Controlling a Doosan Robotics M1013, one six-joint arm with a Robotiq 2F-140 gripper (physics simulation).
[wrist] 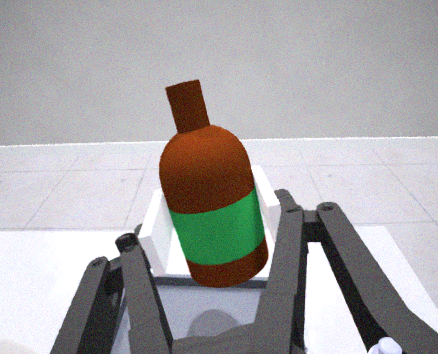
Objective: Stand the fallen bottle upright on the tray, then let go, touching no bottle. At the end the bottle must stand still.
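Places are measured from the arm's base along level axes (x ahead, y left, z up), in centimetres.
Pixels of known places: gripper, fingertip midpoint: [211, 193].
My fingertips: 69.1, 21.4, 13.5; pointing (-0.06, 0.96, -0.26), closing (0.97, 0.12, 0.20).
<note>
Ahead of a thing's pixels: the offset from my fingertips to its top centre, as dx, dy, dz. "spot": to the spot under its first point. Level surfaces: height alone.
A brown bottle @(-0.3, +0.2, +9.0) [212, 172] with a green label is held between the white finger pads of my gripper [211, 193], which is shut on it. In the view the bottle leans, its neck up and to the left, its base down and a little to the right. The grey tray @(spot: -7.0, +3.1, -23.6) [170, 305] lies below and behind the bottle's base, partly hidden by the gripper's dark linkage. A round shadow falls on the tray. Whether the base touches the tray cannot be told.
A white table top @(dz -24.1) [45, 280] stretches to both sides of the tray, and its right edge shows. Beyond it are a tiled floor [100, 195] and a grey wall [320, 65]. A small pale rounded thing [387, 346] shows at the bottom right.
</note>
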